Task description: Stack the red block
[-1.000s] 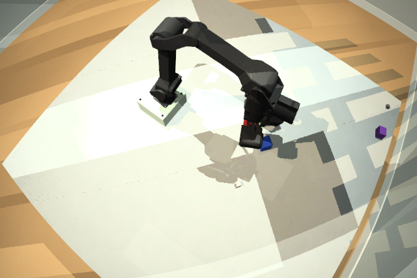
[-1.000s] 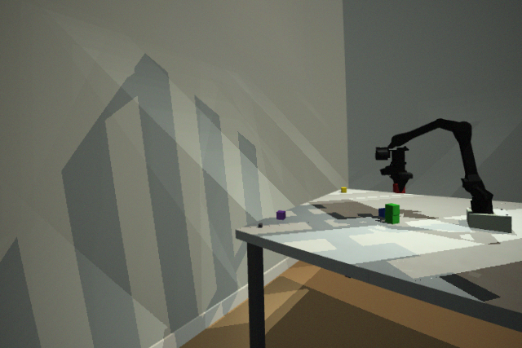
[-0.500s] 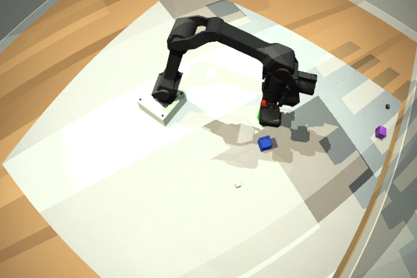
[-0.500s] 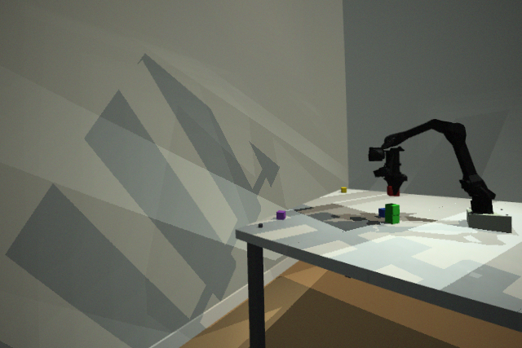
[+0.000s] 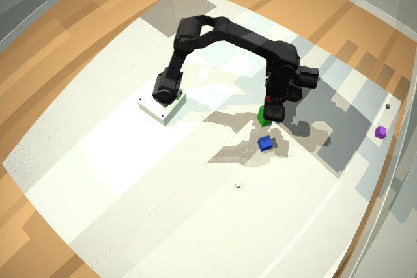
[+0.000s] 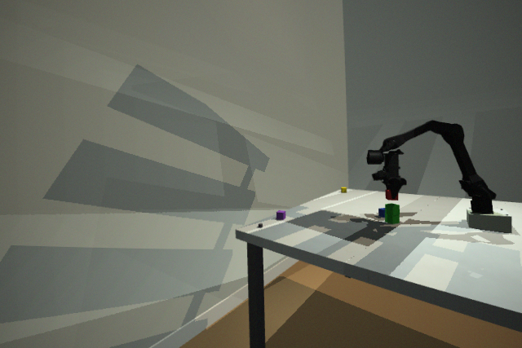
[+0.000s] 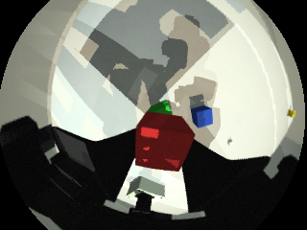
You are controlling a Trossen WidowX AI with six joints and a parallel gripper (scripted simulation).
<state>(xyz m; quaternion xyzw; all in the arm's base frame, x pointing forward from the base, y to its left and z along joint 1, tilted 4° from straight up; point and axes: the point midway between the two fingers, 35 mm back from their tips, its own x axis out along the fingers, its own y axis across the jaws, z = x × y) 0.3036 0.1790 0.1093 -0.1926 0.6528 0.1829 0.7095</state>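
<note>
Now: gripper tip 60 mm short of the blue block, 80 mm to the left of it and 100 mm above it. Also, from my gripper tip: tiny white piece: 70 mm ahead, 250 mm to the right, 110 mm below; then red block: 10 mm above; then purple block: 440 mm ahead, 280 mm to the left, 100 mm below.
</note>
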